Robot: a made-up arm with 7 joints. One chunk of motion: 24 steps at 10 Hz.
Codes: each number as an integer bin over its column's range. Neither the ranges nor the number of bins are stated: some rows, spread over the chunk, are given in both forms.
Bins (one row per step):
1: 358 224 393 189 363 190
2: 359 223 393 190 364 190
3: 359 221 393 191 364 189
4: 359 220 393 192 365 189
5: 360 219 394 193 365 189
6: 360 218 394 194 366 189
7: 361 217 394 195 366 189
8: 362 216 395 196 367 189
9: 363 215 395 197 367 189
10: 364 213 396 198 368 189
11: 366 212 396 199 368 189
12: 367 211 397 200 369 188
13: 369 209 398 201 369 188
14: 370 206 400 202 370 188
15: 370 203 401 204 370 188
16: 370 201 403 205 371 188
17: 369 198 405 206 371 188
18: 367 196 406 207 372 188
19: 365 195 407 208 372 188
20: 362 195 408 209 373 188
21: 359 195 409 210 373 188
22: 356 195 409 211 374 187
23: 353 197 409 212 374 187
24: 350 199 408 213 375 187
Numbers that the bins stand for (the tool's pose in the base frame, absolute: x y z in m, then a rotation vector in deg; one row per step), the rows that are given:
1: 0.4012 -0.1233 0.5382 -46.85 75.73 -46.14
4: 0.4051 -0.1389 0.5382 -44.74 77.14 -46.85
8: 0.4168 -0.1546 0.5460 -41.92 78.55 -46.85
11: 0.4325 -0.1703 0.5499 -39.80 79.26 -46.85
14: 0.4481 -0.1937 0.5656 -37.69 80.67 -47.55
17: 0.4442 -0.2250 0.5851 -34.87 81.37 -47.55
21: 0.4051 -0.2368 0.6008 -32.05 82.78 -47.55
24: 0.3699 -0.2211 0.5969 -29.94 84.19 -48.26
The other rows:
2: 0.4051 -0.1272 0.5382 -46.14 76.44 -46.14
3: 0.4051 -0.1350 0.5382 -45.44 76.44 -46.85
5: 0.4090 -0.1429 0.5421 -44.03 77.14 -46.85
6: 0.4090 -0.1468 0.5421 -43.33 77.85 -46.85
7: 0.4129 -0.1507 0.5421 -42.62 77.85 -46.85
9: 0.4207 -0.1585 0.5460 -41.21 78.55 -46.85
10: 0.4247 -0.1663 0.5499 -40.51 79.26 -46.85
12: 0.4364 -0.1742 0.5538 -39.10 79.96 -47.55
13: 0.4442 -0.1820 0.5577 -38.40 79.96 -47.55
15: 0.4481 -0.2055 0.5695 -36.28 80.67 -47.55
16: 0.4481 -0.2133 0.5773 -35.58 81.37 -47.55
18: 0.4364 -0.2329 0.5890 -34.17 82.07 -47.55
19: 0.4286 -0.2368 0.5930 -33.46 82.07 -47.55
20: 0.4168 -0.2368 0.5969 -32.76 82.78 -47.55
22: 0.3933 -0.2368 0.6008 -31.35 83.48 -48.26
23: 0.3816 -0.2290 0.6008 -30.65 83.48 -48.26

